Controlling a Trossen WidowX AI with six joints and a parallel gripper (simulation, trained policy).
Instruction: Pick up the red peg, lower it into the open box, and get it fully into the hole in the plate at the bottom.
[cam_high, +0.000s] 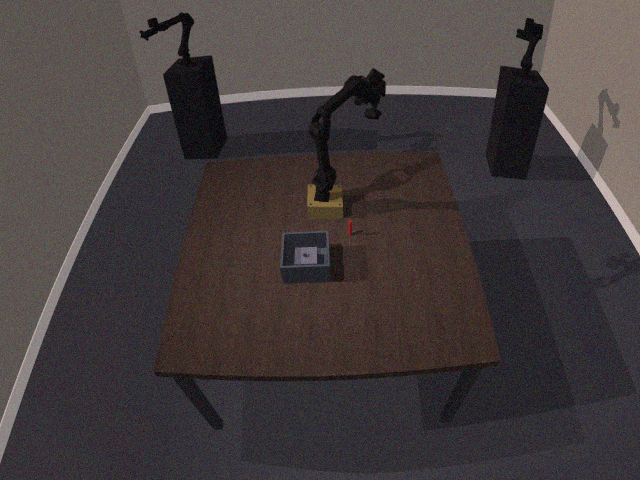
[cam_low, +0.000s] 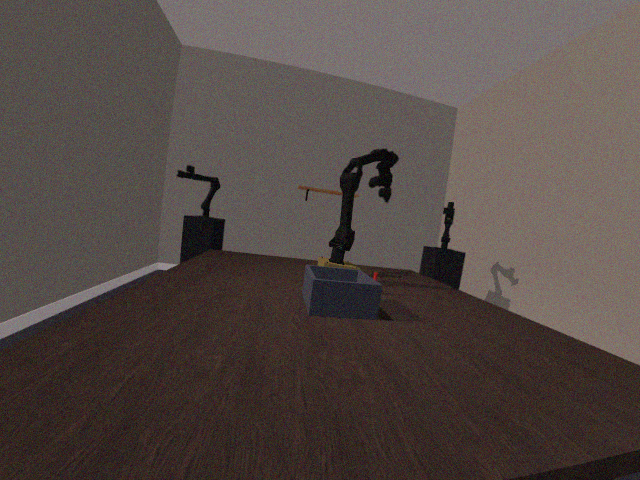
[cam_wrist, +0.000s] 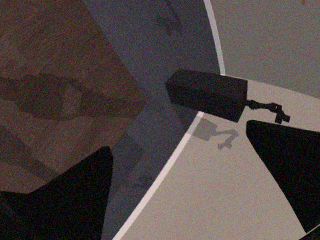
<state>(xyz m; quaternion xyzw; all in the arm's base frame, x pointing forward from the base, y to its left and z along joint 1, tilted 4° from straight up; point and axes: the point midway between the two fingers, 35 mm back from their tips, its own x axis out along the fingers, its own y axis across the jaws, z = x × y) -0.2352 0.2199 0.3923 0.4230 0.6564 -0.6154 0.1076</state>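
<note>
My gripper tip is 41 cm short of the red peg, 12 cm to the left of it and 38 cm above it. Round my gripper tip: pale plate: 60 cm ahead, 28 cm to the right, 38 cm below; then grey-blue box: 60 cm ahead, 28 cm to the right, 40 cm below.
</note>
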